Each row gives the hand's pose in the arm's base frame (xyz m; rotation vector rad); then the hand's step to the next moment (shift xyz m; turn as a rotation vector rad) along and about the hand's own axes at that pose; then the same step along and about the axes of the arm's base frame.
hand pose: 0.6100 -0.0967 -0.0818 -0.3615 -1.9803 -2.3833
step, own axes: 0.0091 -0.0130 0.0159 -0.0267 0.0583 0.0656
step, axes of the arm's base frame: -0.0084 0.0192 -0.0082 0.0462 0.0490 0.0623
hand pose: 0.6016 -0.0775 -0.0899 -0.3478 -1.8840 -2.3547
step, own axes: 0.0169 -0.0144 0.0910 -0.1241 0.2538 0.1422
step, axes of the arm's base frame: -0.0094 0.0927 0.0092 0.1928 0.0734 0.2397
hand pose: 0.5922 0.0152 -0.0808 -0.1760 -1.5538 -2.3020
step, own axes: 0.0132 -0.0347 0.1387 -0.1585 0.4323 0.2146
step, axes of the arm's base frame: -0.0378 0.1357 0.0276 0.2820 0.0880 0.4133
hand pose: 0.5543 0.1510 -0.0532 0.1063 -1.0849 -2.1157
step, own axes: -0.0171 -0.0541 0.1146 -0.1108 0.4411 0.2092
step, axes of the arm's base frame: -0.0629 0.1074 0.0295 0.2548 0.0503 0.4280
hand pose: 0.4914 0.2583 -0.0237 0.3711 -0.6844 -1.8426
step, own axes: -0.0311 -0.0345 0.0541 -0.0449 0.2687 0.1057
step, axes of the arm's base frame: -0.0443 0.0525 0.0191 0.1589 0.0037 0.2452
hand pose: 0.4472 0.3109 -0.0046 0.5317 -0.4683 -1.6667
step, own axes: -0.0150 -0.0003 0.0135 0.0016 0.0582 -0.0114
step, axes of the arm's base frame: -0.0062 0.0150 0.0120 0.0530 -0.0107 0.0244
